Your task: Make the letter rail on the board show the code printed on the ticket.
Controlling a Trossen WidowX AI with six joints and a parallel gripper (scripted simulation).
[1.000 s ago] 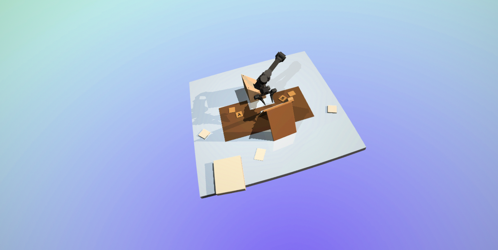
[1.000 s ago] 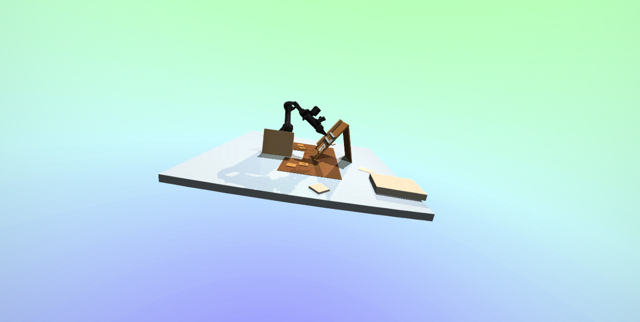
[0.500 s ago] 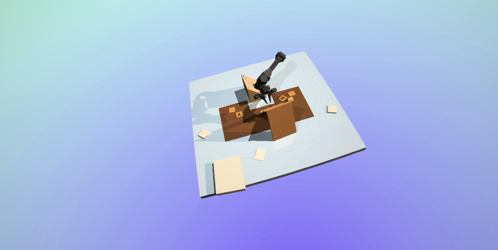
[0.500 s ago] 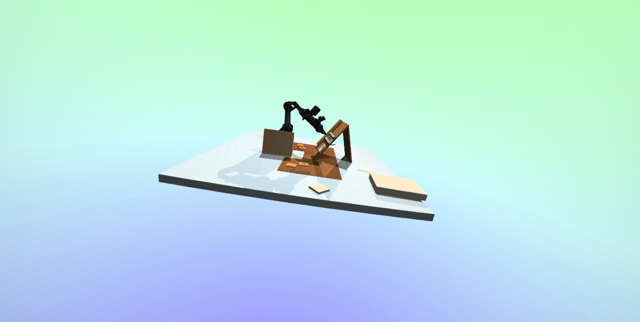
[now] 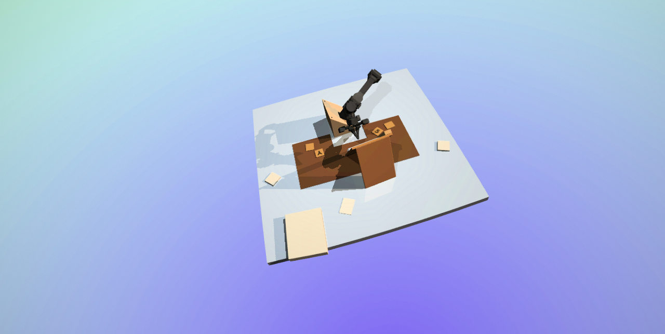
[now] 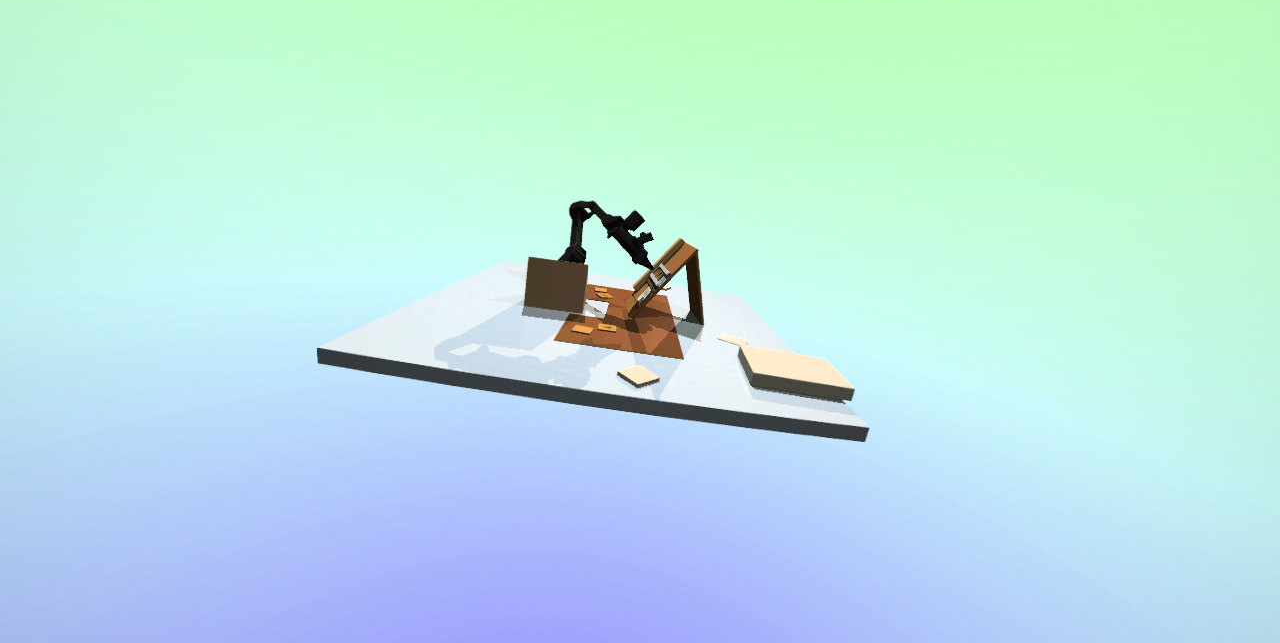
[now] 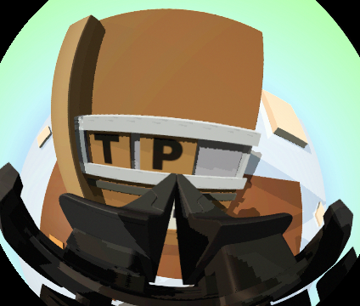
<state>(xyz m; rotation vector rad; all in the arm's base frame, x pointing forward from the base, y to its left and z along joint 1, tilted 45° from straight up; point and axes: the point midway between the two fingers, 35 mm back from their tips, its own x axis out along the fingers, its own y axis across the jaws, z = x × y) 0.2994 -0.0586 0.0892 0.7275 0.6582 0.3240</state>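
Right now the tan letter tile is 140 mm behind my gripper tip, 240 mm to the right of it and 180 mm below it. Also, from my gripper tip: white ticket 10 mm behind, 10 mm to the right, 100 mm below; then dark brown mat 120 mm behind, 30 mm to the right, 180 mm below; then cream block 410 mm ahead, 450 mm to the right, 160 mm below.
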